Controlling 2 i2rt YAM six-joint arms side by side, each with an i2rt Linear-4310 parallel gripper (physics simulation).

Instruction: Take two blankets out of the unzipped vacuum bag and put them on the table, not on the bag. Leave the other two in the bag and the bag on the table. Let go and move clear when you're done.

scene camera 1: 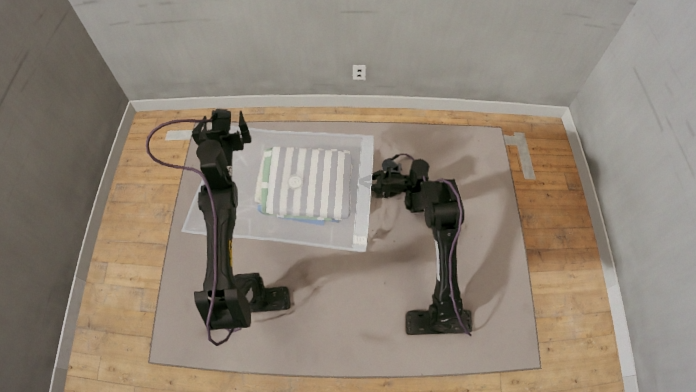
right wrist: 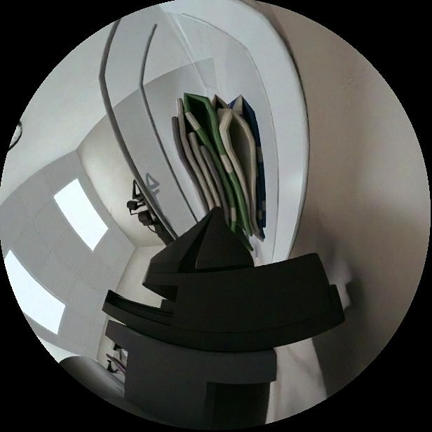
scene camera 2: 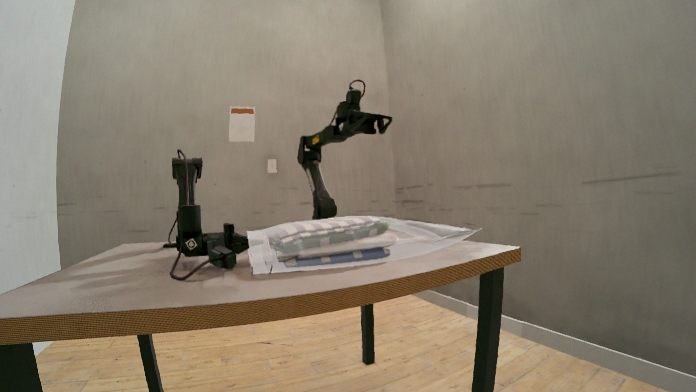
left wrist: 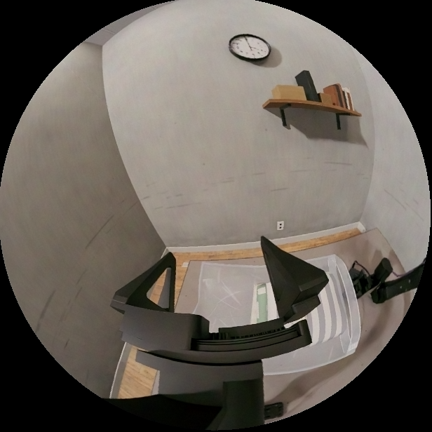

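The clear vacuum bag [scene camera 1: 295, 237] [scene camera 2: 430, 240] [left wrist: 220, 285] [right wrist: 296, 100] lies on the table, its open mouth facing my right arm. Four folded blankets are stacked inside: a grey-and-white striped one [scene camera 1: 310, 182] [scene camera 2: 325, 226] [left wrist: 330, 305] on top, then a green one [scene camera 2: 345, 236] [right wrist: 215, 140], a cream one [scene camera 2: 350, 245], and a blue one [scene camera 1: 310, 221] [scene camera 2: 345, 256] [right wrist: 260, 180] at the bottom. My right gripper [scene camera 1: 362, 181] [scene camera 2: 247, 241] [right wrist: 217, 211] is shut and empty, its tips just inside the mouth, short of the stack. My left gripper [scene camera 1: 220, 120] [scene camera 2: 385, 121] [left wrist: 214, 249] is open and empty, high above the bag's closed end.
The table [scene camera 1: 350, 325] [scene camera 2: 150, 295] carries both arm bases along its near side in scene camera 1. The bag's white mouth band [scene camera 1: 366, 190] stands raised off the table. A wall shelf [left wrist: 312, 106] and a clock [left wrist: 250, 47] are on the wall beyond the table.
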